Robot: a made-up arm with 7 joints.
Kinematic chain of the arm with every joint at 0, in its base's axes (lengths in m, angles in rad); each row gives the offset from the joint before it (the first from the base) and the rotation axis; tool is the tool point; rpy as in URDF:
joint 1: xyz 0.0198 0.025 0.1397 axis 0 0.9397 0.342
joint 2: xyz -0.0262 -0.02 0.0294 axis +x
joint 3: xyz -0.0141 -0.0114 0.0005 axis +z
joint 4: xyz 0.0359 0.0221 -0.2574 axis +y
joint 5: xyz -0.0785 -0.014 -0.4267 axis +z
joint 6: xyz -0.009 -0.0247 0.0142 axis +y
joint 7: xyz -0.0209 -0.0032 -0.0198 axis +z
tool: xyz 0.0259 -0.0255 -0.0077 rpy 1.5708 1.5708 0
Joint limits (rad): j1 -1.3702..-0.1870 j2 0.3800..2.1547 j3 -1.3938..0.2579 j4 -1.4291..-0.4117 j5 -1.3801..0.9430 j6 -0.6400..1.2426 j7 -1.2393..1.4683
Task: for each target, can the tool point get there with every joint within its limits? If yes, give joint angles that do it. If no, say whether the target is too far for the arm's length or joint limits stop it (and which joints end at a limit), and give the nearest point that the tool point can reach.
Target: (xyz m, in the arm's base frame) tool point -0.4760 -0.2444 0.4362
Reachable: no: joint limits stop it (at a limit: joint 1, joint 2, joint 3, joint 4, joint 5, joint 6) | nearest point -0.1219 0.1734 0.6524 | short by 0.589 m
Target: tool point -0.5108 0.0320 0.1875
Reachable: no: joint limits stop it (at a limit: joint 1, joint 2, joint 3, joint 4, joint 5, joint 6, joint 7) | nearest point -0.1768 0.2756 0.6358 | short by 0.610 m
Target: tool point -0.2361 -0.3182 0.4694
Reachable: no: joint limits stop it (at a limit: joint 1, joint 2, joint 3, joint 4, joint 5, joint 6) | nearest point -0.1073 0.1649 0.6545 | short by 0.533 m
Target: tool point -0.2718 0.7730 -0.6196
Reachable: no: too far | nearest point 0.0585 0.5248 -0.3376 | short by 0.500 m
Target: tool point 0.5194 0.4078 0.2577
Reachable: yes | joints -1.1160 1.2781 -0.5104 -0.9451 -0.8597 1.0803 -0.6865
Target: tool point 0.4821 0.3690 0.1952
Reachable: yes | joints -0.5077 1.5233 -0.3166 -1.2804 0.2267 -0.0940 1.0041
